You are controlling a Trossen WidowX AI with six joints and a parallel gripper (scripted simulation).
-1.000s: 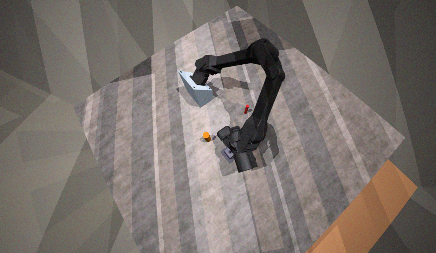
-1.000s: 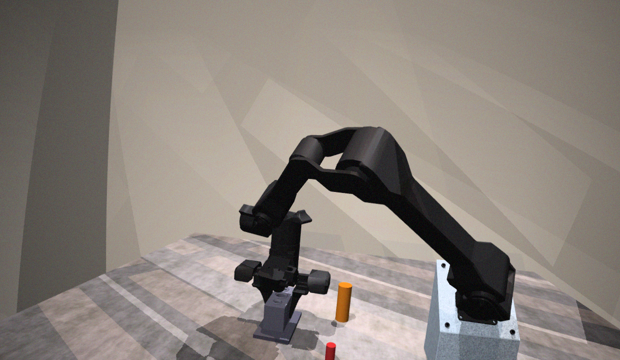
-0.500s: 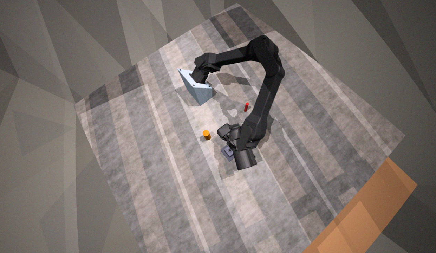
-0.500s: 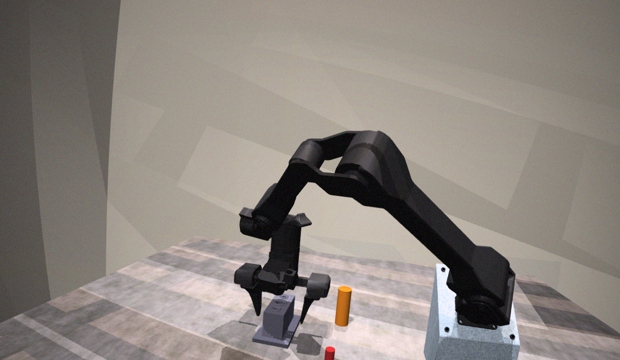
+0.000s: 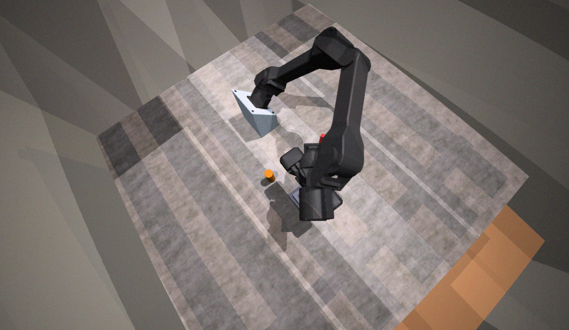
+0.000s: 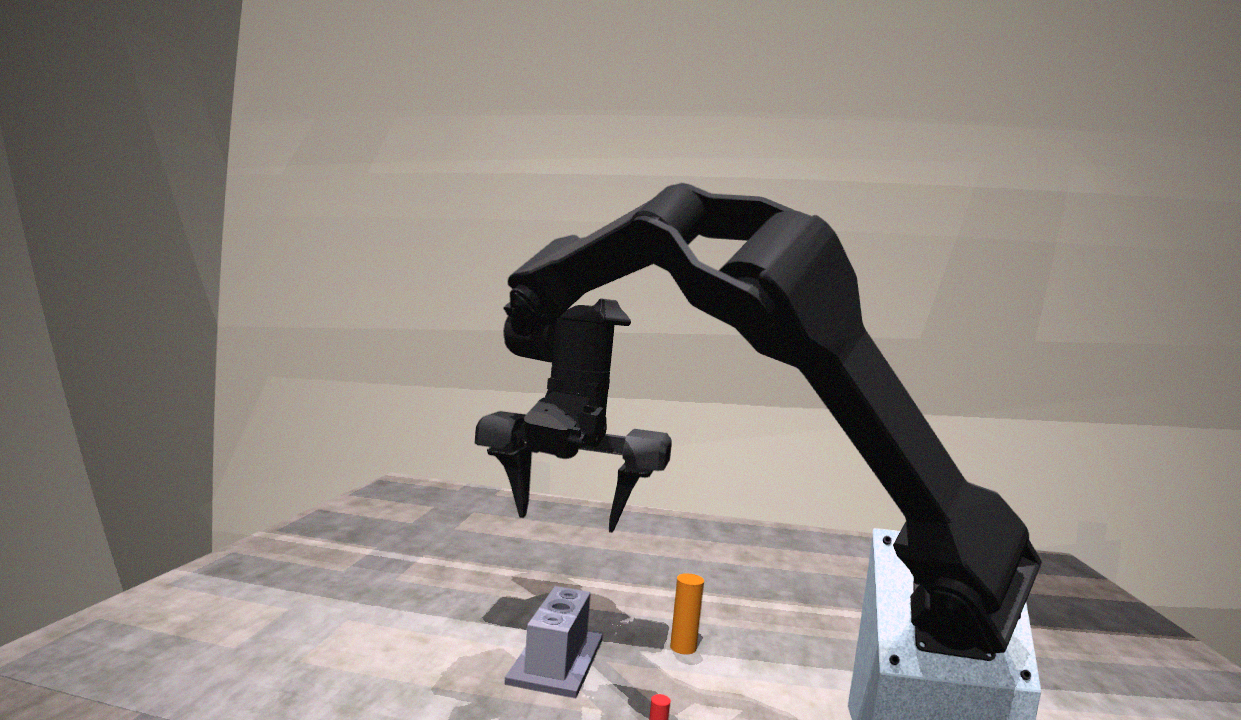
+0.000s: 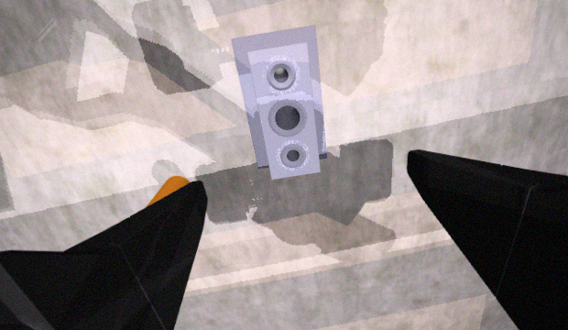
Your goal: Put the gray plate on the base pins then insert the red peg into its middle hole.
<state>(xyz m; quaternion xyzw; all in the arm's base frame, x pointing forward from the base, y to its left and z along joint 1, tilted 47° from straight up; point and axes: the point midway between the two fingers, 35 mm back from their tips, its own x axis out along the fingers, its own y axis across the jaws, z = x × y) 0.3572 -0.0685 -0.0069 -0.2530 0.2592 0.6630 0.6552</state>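
Right now the red peg is 120 mm behind my gripper tip, 170 mm to the left of it and 100 mm below it. Round my gripper tip: orange cylinder 130 mm behind, 70 mm to the right, 100 mm below; then base 130 mm below; then gray plate 100 mm below.
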